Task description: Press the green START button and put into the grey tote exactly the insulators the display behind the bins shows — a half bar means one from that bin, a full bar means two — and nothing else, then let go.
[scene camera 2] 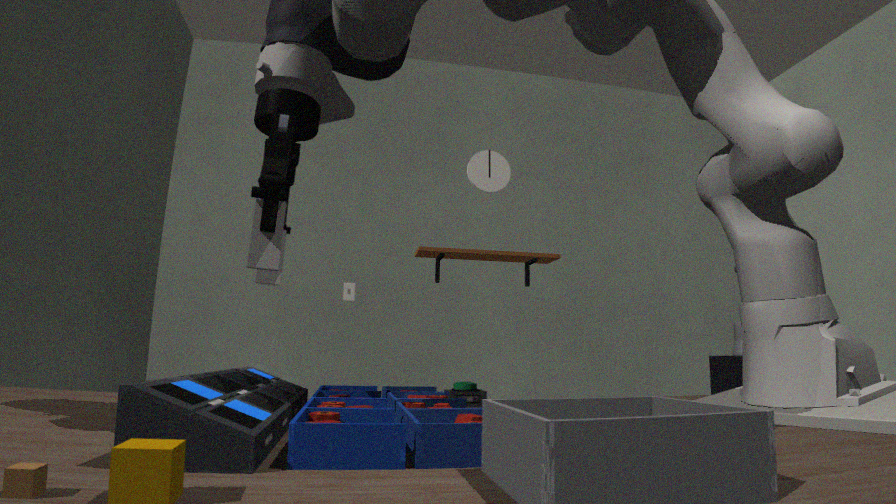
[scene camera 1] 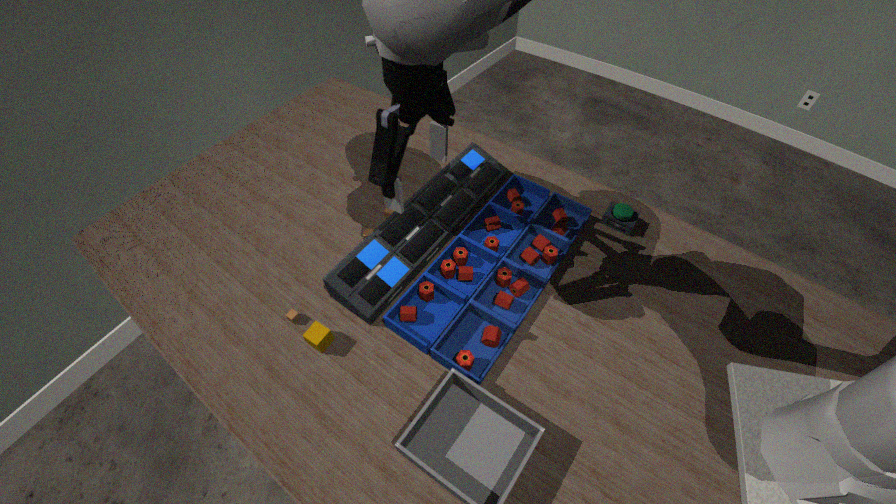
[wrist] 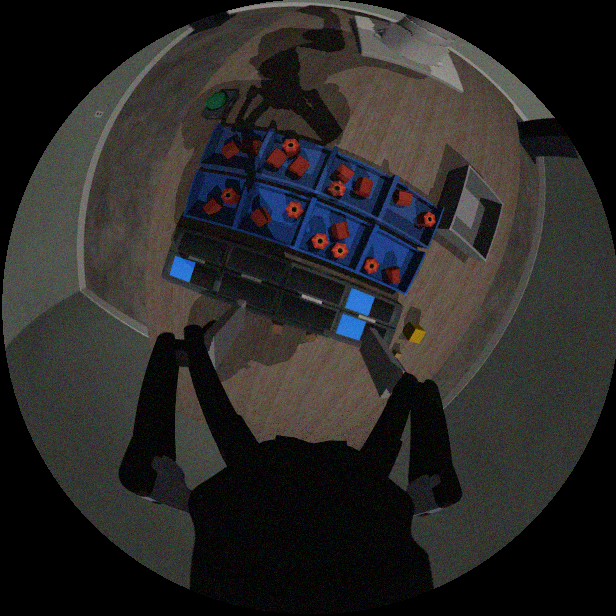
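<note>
The dark display [scene camera 1: 416,231] lies behind the blue bins [scene camera 1: 491,266]. It shows three lit blue patches: one at the far end [scene camera 1: 473,158] and two at the near end [scene camera 1: 382,262]. Red insulators lie in all the bins. The green START button [scene camera 1: 622,210] stands past the bins' far right corner. The grey tote [scene camera 1: 469,435] sits in front of the bins and looks empty. My gripper [scene camera 1: 416,175] is open and empty. It hangs high above the table behind the display, as the second scene view [scene camera 2: 266,263] and the wrist view [wrist: 298,344] show.
A yellow cube [scene camera 1: 318,335] and a small tan cube [scene camera 1: 291,314] lie left of the display's near end. The robot base [scene camera 1: 833,432] stands on a pale plate at the right front. The table edge runs along the left.
</note>
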